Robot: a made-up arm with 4 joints. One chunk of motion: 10 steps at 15 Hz.
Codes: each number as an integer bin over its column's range. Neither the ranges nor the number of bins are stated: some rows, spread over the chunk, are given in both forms.
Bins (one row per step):
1: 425 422 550 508 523 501
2: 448 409 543 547 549 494
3: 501 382 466 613 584 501
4: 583 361 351 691 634 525
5: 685 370 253 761 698 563
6: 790 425 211 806 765 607
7: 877 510 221 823 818 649
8: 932 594 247 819 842 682
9: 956 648 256 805 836 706
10: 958 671 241 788 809 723
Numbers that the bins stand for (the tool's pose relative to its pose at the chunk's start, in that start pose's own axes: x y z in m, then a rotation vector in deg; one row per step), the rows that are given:
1: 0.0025 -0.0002 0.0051 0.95 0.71 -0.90
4: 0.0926 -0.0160 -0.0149 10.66 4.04 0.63
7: 0.2604 0.0227 -0.0279 17.66 9.56 8.58
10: 0.3066 0.0646 -0.0259 15.81 9.29 13.32
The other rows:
2: 0.0156 -0.0036 0.0044 3.02 1.49 -1.35
3: 0.0459 -0.0106 -0.0034 6.52 2.54 -0.90
5: 0.1508 -0.0137 -0.0247 14.37 5.96 3.07
6: 0.2108 0.0006 -0.0289 16.76 7.97 5.89
8: 0.2918 0.0446 -0.0253 17.45 10.29 10.69
9: 0.3055 0.0586 -0.0244 16.71 10.11 12.23

